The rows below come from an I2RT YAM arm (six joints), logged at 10 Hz.
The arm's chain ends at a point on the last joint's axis. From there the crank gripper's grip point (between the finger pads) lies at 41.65 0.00 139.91 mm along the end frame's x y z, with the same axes.
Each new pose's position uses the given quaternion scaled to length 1; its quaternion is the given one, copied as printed.
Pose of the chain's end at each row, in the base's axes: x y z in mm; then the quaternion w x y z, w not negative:
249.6 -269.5 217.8 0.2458 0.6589 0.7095 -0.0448
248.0 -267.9 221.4 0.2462 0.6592 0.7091 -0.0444
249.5 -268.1 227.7 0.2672 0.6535 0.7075 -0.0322
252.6 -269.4 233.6 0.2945 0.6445 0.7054 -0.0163
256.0 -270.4 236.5 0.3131 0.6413 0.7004 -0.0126
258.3 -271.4 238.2 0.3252 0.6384 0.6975 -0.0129
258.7 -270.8 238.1 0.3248 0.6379 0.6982 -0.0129
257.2 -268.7 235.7 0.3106 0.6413 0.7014 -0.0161
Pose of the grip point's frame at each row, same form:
289.7 -285.7 78.4 0.2458 0.6589 0.7095 -0.0448
288.3 -284.1 82.0 0.2462 0.6592 0.7091 -0.0444
296.4 -285.5 90.6 0.2672 0.6535 0.7075 -0.0322
308.0 -288.3 99.9 0.2945 0.6445 0.7054 -0.0163
315.9 -292.0 105.1 0.3131 0.6413 0.7004 -0.0126
320.6 -295.3 108.3 0.3252 0.6384 0.6975 -0.0129
320.9 -294.5 108.2 0.3248 0.6379 0.6982 -0.0129
315.9 -290.5 103.9 0.3106 0.6413 0.7014 -0.0161

